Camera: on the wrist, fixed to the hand. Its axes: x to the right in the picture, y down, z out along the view.
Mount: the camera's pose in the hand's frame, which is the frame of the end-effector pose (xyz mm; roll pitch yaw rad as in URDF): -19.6 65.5 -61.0 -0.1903 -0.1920 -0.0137
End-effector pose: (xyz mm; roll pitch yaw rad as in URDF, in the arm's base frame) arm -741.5 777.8 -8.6 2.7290 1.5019 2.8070
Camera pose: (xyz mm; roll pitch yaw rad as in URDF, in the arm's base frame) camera -806.0 837.8 16.6 -0.0823 1.4412 0.1851
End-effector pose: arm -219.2 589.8 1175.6 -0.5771 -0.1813 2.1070
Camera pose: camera -235.9 575.6 1086.6 -0.7947 -0.3485 2.2059
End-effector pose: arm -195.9 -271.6 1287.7 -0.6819 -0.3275 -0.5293
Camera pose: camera -181.0 -265.9 1197.5 -0.9227 -0.4825 -0.4050
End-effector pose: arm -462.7 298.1 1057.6 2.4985 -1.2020 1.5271
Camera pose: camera -450.8 208.3 1071.1 2.4900 -1.0305 1.3242
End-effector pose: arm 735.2 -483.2 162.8 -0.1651 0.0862 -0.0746
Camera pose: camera 713.7 -426.9 93.8 -0.3569 -0.1054 -0.0564
